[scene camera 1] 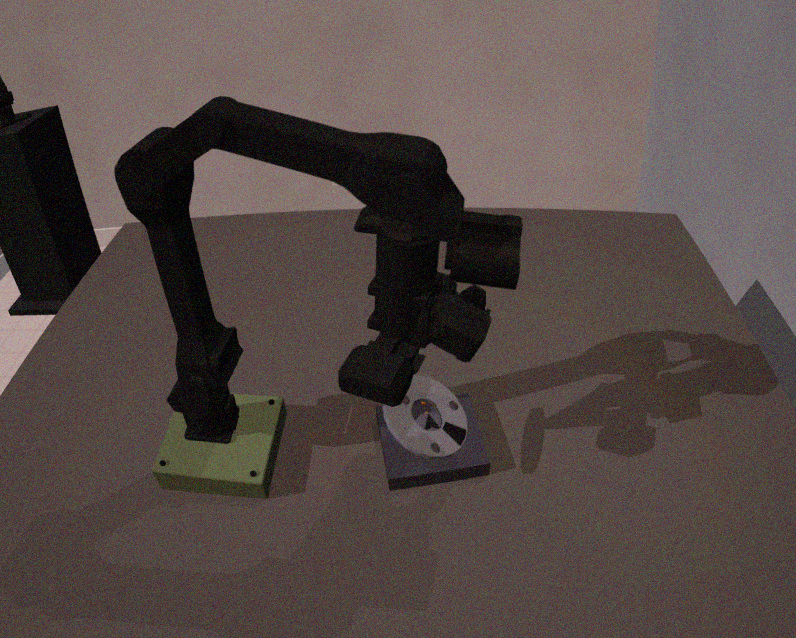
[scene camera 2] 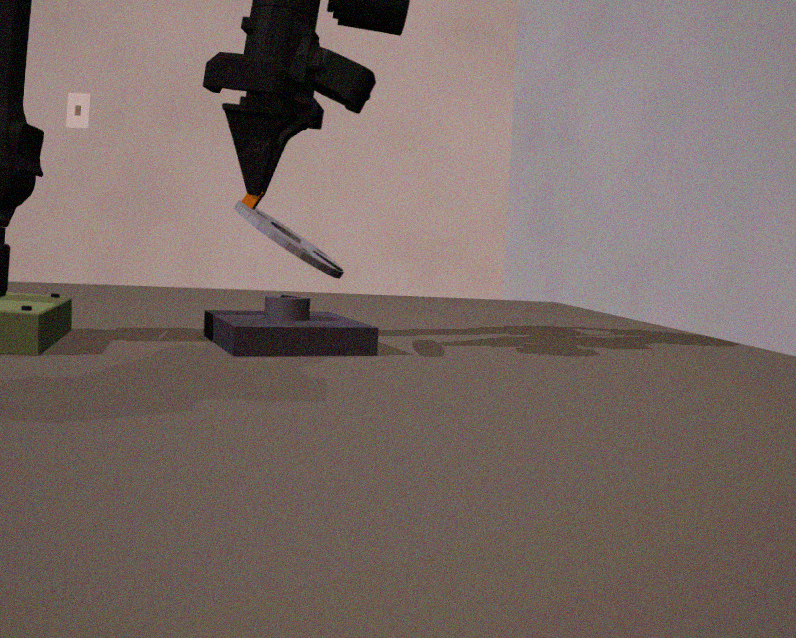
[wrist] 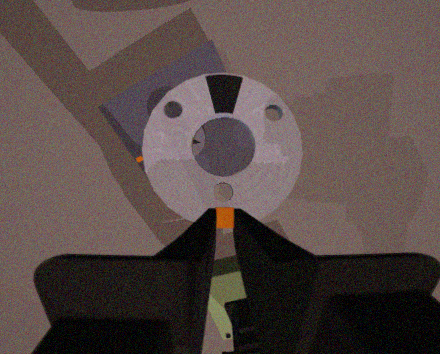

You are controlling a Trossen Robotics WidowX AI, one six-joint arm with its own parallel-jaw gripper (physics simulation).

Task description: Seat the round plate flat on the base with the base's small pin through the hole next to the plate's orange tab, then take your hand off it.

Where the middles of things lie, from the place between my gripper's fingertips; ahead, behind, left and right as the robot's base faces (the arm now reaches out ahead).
Right now the round plate (scene camera 1: 452,433) is 30 mm ahead of my hand, 10 mm to the right of it and 30 mm below it. Also, from my hand: round hub (scene camera 2: 277,307) (30 mm ahead, 20 mm to the left, 100 mm below).
